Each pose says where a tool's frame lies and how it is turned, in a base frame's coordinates. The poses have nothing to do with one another.
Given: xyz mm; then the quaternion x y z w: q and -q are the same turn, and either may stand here.
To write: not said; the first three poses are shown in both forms.
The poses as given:
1: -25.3, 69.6, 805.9, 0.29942, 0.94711, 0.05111, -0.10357
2: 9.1, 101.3, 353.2, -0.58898, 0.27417, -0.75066, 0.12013
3: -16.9, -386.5, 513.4, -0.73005, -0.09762, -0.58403, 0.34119
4: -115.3, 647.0, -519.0, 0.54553, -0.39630, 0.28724, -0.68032
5: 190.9, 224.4, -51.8, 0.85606, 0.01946, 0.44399, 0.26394
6: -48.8, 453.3, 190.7, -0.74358, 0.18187, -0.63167, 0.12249
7: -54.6, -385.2, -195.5, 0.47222, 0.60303, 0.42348, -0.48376
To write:
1:
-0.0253, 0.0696, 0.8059
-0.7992, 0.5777, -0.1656
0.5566, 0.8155, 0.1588
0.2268, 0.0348, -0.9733

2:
0.0091, 0.1013, 0.3532
-0.2773, -0.1426, 0.9501
-0.5033, -0.8208, -0.2701
0.8184, -0.5531, 0.1559

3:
-0.0169, -0.3865, 0.5134
0.2988, 0.5411, 0.7861
-0.2560, -0.7481, 0.6122
0.9194, -0.3841, -0.0850

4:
-0.1153, 0.6470, -0.5190
0.5209, -0.0416, 0.8526
-0.8232, 0.2398, 0.5146
-0.2258, -0.9699, 0.0907

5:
0.1909, 0.2244, -0.0518
0.6050, -0.2011, 0.7704
0.2677, -0.8599, -0.4346
0.7499, 0.4692, -0.4664

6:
-0.0488, 0.4533, 0.1907
0.1358, -0.1157, 0.9840
-0.4252, -0.9038, -0.0476
0.8948, -0.4119, -0.1720

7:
-0.0546, -0.3852, -0.1955
-0.0860, 0.9793, -0.1835
0.1598, 0.1953, 0.9676
0.9834, 0.0539, -0.1733

